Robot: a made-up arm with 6 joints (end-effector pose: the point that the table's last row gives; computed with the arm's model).
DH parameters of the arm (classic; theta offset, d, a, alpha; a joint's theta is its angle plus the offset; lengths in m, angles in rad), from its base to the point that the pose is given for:
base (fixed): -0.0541 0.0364 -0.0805 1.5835
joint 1: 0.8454 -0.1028 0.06 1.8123
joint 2: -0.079 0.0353 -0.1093 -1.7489
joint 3: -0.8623 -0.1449 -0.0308 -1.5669
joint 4: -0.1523 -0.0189 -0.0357 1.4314
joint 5: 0 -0.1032 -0.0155 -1.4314
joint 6: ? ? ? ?
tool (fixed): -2.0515 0.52 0 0
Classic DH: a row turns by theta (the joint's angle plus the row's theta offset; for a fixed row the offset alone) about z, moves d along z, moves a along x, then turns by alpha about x.
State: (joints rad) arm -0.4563 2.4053 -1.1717 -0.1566 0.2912 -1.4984
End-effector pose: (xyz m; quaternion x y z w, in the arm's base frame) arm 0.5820 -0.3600 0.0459 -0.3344 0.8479 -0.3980 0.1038
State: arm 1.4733 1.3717 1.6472 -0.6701 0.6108 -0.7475
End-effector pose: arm -0.3102 0.4264 0.7466 -0.4224 -0.1382 0.5691 0.6918
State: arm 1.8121 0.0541 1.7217 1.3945 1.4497 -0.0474
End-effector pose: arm -0.1441 0.0870 0.5382 0.1708 0.2427 -0.7556 0.5839
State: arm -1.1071 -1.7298 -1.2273 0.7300 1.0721 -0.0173
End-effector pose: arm 0.1224 -0.3034 0.3517 0.1708 0.1593 0.3883 0.8914
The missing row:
joint 6: 1.2395 -0.1779 -0.2302 -0.9719
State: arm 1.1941 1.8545 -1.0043 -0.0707 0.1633 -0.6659
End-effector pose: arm -0.5985 -0.0916 0.5378 0.3939 0.1604 -0.6065 0.6718
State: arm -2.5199 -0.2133 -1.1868 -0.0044 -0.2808 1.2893
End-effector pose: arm -0.0287 -0.0816 -0.1467 -0.0622 -0.9822 0.1770 0.0012
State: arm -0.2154 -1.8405 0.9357 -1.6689 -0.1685 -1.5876
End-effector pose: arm -0.3113 0.4674 0.0655 0.0354 -0.3244 -0.8965 0.2996
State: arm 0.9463 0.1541 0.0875 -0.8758 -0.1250 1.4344
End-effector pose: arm -0.3029 0.1093 -0.2790 0.2774 -0.7723 -0.1288 0.5568
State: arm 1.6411 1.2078 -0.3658 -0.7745 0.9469 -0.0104
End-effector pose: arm -0.3709 0.7936 0.0333 0.3789 -0.5462 -0.7423 0.0844
